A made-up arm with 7 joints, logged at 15 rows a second.
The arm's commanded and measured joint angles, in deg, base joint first. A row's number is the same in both.
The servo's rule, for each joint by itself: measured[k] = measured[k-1] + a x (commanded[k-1-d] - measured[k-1]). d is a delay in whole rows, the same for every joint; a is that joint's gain. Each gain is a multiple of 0.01, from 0.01 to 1. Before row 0 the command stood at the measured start. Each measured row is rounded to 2 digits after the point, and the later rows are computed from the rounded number. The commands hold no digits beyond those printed.
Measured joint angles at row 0:
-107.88 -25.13 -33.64 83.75 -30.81 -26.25 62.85
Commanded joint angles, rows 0 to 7:
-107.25 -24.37 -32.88 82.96 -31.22 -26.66 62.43
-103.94 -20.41 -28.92 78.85 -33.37 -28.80 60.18
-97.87 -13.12 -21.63 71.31 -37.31 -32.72 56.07
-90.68 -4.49 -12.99 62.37 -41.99 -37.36 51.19
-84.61 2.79 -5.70 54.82 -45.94 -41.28 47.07
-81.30 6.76 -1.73 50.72 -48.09 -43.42 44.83
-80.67 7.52 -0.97 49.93 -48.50 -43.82 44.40
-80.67 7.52 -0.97 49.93 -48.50 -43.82 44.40
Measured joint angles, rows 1 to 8:
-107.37 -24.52 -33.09 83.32 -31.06 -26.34 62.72
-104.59 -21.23 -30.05 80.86 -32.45 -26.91 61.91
-99.15 -14.74 -23.90 75.61 -35.37 -28.25 60.04
-92.29 -6.54 -15.94 68.33 -39.34 -30.35 57.21
-86.07 0.92 -8.46 60.90 -43.30 -32.86 53.97
-82.21 5.59 -3.55 55.30 -46.17 -35.29 51.05
-80.96 7.13 -1.67 52.35 -47.57 -37.25 48.92
-80.73 7.44 -1.16 51.02 -48.13 -38.76 47.47
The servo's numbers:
d 0
a 0.81 0.80 0.73 0.55 0.60 0.23 0.32

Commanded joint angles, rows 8 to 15:
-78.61 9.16 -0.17 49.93 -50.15 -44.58 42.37
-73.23 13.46 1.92 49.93 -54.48 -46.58 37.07
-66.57 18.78 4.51 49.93 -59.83 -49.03 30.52
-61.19 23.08 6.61 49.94 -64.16 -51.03 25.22
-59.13 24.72 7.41 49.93 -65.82 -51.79 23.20
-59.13 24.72 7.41 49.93 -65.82 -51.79 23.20
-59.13 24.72 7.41 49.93 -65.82 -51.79 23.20
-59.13 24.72 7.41 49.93 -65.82 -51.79 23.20
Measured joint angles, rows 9 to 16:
-79.01 8.82 -0.44 50.42 -49.34 -40.10 45.84
-74.33 12.53 1.28 50.15 -52.42 -41.59 43.03
-68.04 17.53 3.64 50.03 -56.87 -43.30 39.03
-62.49 21.97 5.81 49.98 -61.24 -45.08 34.61
-59.77 24.17 6.98 49.95 -63.99 -46.62 30.96
-59.25 24.61 7.29 49.94 -65.09 -47.81 28.48
-59.15 24.70 7.38 49.93 -65.53 -48.73 26.79
-59.13 24.72 7.40 49.93 -65.70 -49.43 25.64

